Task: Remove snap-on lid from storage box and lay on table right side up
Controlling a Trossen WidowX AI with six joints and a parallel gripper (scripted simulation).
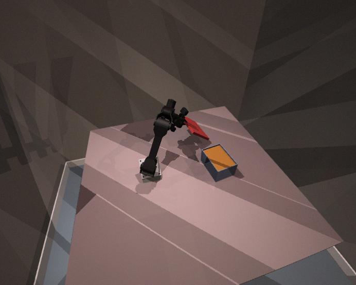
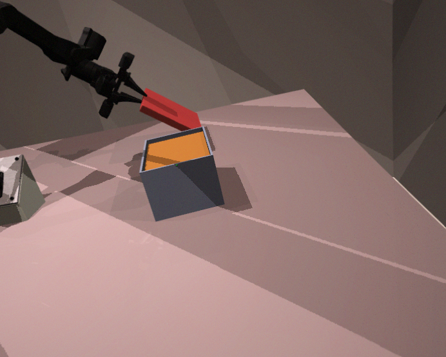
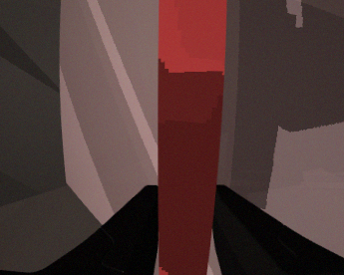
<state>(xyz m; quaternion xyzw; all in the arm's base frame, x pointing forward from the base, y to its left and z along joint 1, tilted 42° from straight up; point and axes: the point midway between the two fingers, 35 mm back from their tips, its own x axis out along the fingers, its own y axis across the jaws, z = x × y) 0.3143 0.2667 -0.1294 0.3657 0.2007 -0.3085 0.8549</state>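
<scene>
The red lid is 60 mm ahead of my gripper tip, 50 mm below it and 10 mm to the left of it. Round my gripper tip: storage box: 340 mm to the right, 110 mm ahead, 100 mm below.
</scene>
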